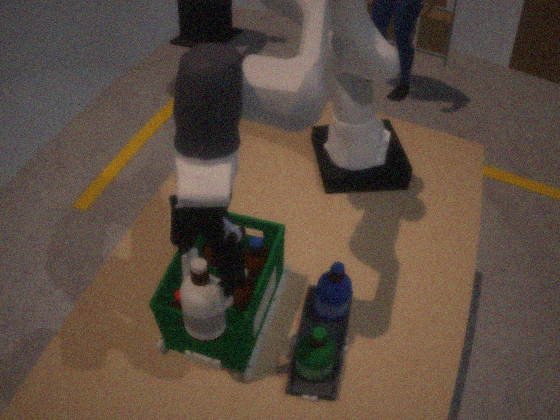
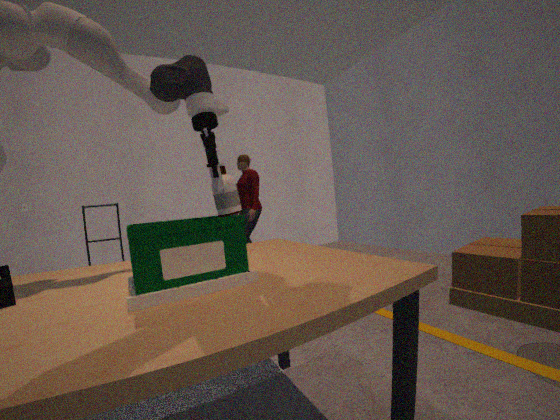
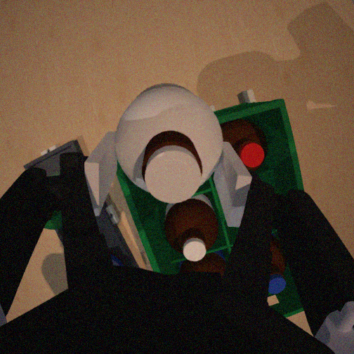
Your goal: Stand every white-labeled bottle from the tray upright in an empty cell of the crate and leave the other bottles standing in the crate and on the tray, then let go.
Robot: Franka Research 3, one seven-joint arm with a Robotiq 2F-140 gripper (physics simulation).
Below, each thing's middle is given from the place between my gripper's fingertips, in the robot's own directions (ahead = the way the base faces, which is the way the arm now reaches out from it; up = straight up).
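My gripper is 9 cm to the left of the red-capped bottle [image 3: 246,138] and 2 cm beyond it, and 16 cm above it. Then there is the white-capped bottle [image 3: 191,227], which stands 2 cm to the right of my hand, 12 cm behind it and 16 cm below it.
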